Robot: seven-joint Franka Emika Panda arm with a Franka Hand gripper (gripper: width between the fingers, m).
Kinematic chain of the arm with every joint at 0, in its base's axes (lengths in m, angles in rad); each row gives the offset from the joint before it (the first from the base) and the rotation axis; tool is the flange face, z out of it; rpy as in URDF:
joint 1: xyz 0 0 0.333 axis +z
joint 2: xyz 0 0 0 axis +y
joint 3: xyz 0 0 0.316 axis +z
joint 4: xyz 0.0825 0 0 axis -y
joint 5: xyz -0.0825 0 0.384 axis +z
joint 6: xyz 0 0 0 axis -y
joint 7: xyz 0.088 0 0 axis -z
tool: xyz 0 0 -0.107 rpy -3.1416 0 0
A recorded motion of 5 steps. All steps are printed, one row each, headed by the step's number.
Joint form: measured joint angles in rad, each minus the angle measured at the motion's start. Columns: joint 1, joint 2, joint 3, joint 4, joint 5, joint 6, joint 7.
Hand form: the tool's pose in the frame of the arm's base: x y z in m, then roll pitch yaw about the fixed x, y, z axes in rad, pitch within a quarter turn. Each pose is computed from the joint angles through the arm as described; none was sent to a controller.
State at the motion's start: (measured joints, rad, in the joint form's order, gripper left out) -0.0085 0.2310 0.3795 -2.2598 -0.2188 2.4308 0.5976
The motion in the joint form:
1: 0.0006 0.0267 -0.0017 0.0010 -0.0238 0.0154 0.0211
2: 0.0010 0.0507 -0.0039 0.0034 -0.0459 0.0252 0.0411
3: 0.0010 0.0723 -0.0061 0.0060 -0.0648 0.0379 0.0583
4: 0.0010 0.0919 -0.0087 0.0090 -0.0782 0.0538 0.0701
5: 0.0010 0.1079 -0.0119 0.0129 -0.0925 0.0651 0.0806
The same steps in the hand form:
1: 0.4972 0.1943 0.2512 3.0709 0.0094 -0.0680
2: 0.4972 0.1942 0.2409 3.0642 0.0148 -0.0717
3: 0.4976 0.1942 0.2320 3.0613 0.0165 -0.0752
4: 0.4986 0.1943 0.2245 3.0637 0.0156 -0.0779
5: 0.4999 0.1938 0.2186 3.0634 0.0139 -0.0794

